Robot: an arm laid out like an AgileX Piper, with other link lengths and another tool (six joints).
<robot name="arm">
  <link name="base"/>
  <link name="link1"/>
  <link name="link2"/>
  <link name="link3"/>
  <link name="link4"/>
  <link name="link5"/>
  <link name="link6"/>
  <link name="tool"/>
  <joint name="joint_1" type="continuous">
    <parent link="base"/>
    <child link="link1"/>
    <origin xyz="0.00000 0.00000 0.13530" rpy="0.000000 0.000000 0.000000"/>
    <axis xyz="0 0 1"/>
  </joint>
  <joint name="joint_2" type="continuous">
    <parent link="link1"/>
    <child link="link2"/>
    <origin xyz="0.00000 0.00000 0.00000" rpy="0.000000 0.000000 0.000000"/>
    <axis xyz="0 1 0"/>
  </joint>
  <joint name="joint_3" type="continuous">
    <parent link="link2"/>
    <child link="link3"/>
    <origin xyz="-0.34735 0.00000 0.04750" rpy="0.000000 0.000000 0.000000"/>
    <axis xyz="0 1 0"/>
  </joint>
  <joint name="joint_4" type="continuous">
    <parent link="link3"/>
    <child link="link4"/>
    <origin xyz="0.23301 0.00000 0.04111" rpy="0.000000 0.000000 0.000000"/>
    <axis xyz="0.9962 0 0.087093"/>
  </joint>
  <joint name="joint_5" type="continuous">
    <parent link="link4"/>
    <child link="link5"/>
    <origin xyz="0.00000 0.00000 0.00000" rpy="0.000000 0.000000 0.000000"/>
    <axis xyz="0 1 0"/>
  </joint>
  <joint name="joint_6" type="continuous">
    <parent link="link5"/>
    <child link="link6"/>
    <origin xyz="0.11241 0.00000 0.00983" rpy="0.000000 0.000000 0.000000"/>
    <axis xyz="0.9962 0 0.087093"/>
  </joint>
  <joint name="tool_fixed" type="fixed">
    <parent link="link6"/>
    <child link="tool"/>
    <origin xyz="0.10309 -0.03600 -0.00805" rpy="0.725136 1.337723 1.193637"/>
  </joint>
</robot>
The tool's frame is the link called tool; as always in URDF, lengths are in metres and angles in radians. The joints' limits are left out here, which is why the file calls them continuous.
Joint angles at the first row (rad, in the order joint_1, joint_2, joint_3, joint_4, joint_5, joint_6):
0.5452 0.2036 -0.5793 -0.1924 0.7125 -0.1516
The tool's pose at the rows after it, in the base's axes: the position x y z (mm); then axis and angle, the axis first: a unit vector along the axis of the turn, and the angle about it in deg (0 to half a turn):
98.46, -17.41, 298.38, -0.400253, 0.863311, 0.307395, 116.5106
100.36, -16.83, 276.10, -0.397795, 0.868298, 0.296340, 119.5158
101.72, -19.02, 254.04, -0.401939, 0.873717, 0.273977, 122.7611
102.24, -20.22, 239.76, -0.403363, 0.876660, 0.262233, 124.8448
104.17, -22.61, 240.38, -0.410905, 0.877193, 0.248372, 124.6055
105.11, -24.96, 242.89, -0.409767, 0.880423, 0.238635, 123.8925
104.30, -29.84, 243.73, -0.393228, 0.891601, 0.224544, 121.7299
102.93, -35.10, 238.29, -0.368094, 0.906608, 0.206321, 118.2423
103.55, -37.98, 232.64, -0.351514, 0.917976, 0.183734, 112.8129
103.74, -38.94, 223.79, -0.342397, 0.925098, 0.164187, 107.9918
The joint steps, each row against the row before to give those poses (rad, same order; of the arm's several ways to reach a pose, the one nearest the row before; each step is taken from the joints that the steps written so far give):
0.0000 0.0000 0.0552 0.0000 0.0000 0.0000
0.0000 0.0000 0.0557 -0.0033 0.0000 -0.0041
0.0000 -0.0001 0.0553 -0.0168 0.0059 -0.0153
0.0000 0.0015 0.0365 -0.0091 0.0007 -0.0066
0.0001 0.0000 0.0068 -0.0245 -0.0082 -0.0044
-0.0143 0.0000 0.0000 -0.0129 -0.0082 -0.0018
-0.0568 -0.0140 0.0141 -0.0043 -0.0278 -0.0020
-0.0884 -0.0310 0.0500 0.0000 -0.0677 0.0000
-0.0981 -0.0421 0.0810 -0.0050 -0.1274 -0.0001
-0.0808 -0.0442 0.0889 -0.0019 -0.1277 0.0000

